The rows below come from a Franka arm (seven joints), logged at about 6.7 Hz.
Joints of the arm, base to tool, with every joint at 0 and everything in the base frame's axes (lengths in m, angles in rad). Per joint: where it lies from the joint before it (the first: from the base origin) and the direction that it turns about. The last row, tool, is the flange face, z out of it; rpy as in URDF.
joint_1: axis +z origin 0 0 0.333
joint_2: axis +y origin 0 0 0
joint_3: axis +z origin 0 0 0.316
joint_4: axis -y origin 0.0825 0 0
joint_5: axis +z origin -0.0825 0 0.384
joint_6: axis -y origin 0 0 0
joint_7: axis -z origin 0.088 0 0
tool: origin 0 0 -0.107 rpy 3.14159 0 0
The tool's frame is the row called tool.
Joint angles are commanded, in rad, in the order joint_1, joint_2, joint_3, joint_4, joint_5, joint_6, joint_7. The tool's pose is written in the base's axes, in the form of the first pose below.
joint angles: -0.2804, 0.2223, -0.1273, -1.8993, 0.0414, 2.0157, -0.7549
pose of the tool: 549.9 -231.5 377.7 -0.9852 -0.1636 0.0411 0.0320
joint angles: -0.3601, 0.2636, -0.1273, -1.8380, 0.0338, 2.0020, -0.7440
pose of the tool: 543.4 -281.0 379.3 -0.9914 -0.1214 0.0406 0.0267
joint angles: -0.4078, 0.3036, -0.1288, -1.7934, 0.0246, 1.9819, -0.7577
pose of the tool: 537.8 -312.0 373.4 -0.9927 -0.1065 0.0499 0.0272
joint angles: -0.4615, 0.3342, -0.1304, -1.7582, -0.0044, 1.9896, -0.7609
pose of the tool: 527.8 -347.8 370.8 -0.9946 -0.0877 0.0537 0.0130
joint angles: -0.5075, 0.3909, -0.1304, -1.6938, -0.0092, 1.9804, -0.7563
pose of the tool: 524.8 -380.0 363.2 -0.9962 -0.0647 0.0574 0.0101
